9 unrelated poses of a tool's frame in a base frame.
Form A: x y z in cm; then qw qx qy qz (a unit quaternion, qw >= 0).
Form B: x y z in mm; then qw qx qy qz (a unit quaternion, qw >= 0). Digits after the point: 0 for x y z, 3 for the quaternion.
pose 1, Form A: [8.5, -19.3, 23.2, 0.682, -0.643, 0.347, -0.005]
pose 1, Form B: [85, -193, 232, 0.682, -0.643, 0.347, -0.005]
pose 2, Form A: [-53.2, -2.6, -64.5, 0.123, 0.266, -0.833, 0.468]
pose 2, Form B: [-532, -26, -645, 0.123, 0.266, -0.833, 0.468]
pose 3, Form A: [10.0, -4.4, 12.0, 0.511, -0.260, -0.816, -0.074]
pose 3, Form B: [100, -44, 120, 0.511, -0.260, -0.816, -0.074]
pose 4, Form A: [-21.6, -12.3, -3.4, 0.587, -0.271, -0.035, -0.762]
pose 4, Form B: [-216, -123, -34, 0.587, -0.271, -0.035, -0.762]
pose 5, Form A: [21.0, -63.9, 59.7, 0.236, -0.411, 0.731, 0.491]
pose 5, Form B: [210, -639, 597, 0.236, -0.411, 0.731, 0.491]
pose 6, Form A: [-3.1, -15.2, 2.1, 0.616, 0.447, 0.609, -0.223]
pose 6, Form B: [-31, -152, 21, 0.616, 0.447, 0.609, -0.223]
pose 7, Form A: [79.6, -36.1, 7.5, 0.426, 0.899, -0.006, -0.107]
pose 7, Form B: [796, -361, 75, 0.426, 0.899, -0.006, -0.107]
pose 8, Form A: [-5.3, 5.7, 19.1, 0.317, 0.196, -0.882, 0.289]
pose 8, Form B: [-53, 57, 191, 0.317, 0.196, -0.882, 0.289]
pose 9, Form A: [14.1, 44.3, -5.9, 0.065, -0.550, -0.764, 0.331]
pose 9, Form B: [141, 443, -59, 0.065, -0.550, -0.764, 0.331]
